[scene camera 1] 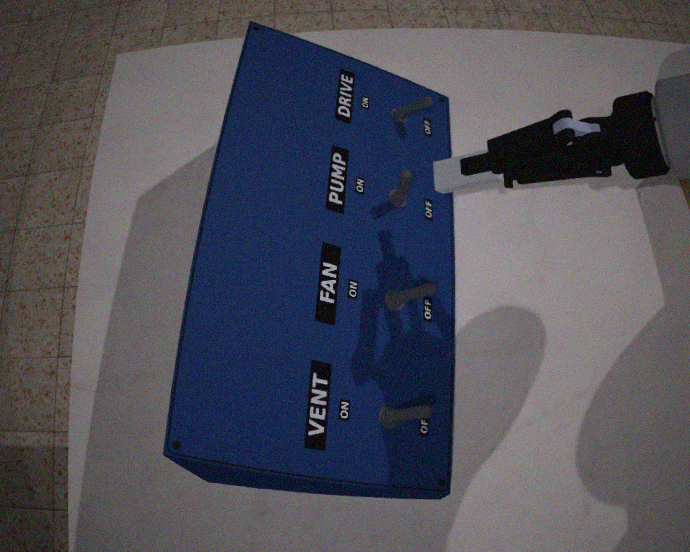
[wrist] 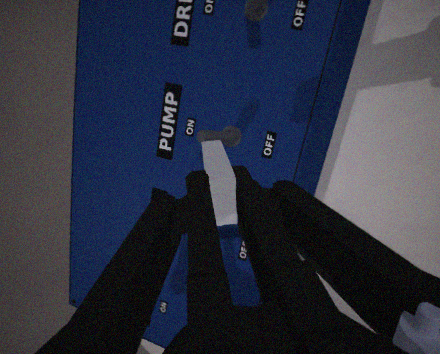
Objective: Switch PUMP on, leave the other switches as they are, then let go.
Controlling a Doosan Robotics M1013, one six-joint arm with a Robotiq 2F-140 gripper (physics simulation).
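Places are measured from the arm's base along level axes (x ahead, y left, z up), in centimetres.
Pixels of known places: gripper, between the fingertips: (scene camera 1: 437, 178) (wrist: 212, 158).
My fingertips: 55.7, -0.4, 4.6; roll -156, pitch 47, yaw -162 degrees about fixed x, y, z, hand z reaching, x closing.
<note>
For each thing: its top centre in the pictures, then the offset to it from my fingertips, as dx, dy, dz. Level surfaces: height alone.
- PUMP switch, centre of its top: (wrist: 199, 136) (scene camera 1: 405, 173) +3.0, -1.4, -1.2
- DRIVE switch, centre of its top: (scene camera 1: 416, 96) +0.7, -13.2, -2.3
- FAN switch, centre of its top: (scene camera 1: 415, 285) +2.8, +10.7, -2.3
- VENT switch, centre of its top: (scene camera 1: 411, 409) +3.9, +22.6, -2.3
- pale table, height of its surface: dz -15.4
The PUMP switch (scene camera 1: 401, 187) (wrist: 219, 135) is a grey lever on the blue panel (scene camera 1: 258, 230) (wrist: 120, 65). In the wrist view its tip leans toward the ON label. In the scene view it stands at a different angle from the DRIVE switch (scene camera 1: 413, 108), FAN switch (scene camera 1: 409, 295) and VENT switch (scene camera 1: 405, 414), which lean toward OFF. My gripper (scene camera 1: 443, 176) (wrist: 212, 158) is shut and empty. In the scene view its pale fingertips are right of the PUMP lever with a gap; in the wrist view they overlap the lever's end.
The panel rests on a pale table (scene camera 1: 517, 247). The DRIVE switch is above PUMP in the scene view, FAN and VENT are below it. The gripper's arm reaches in from the right, and its shadow falls across the panel around FAN and VENT.
</note>
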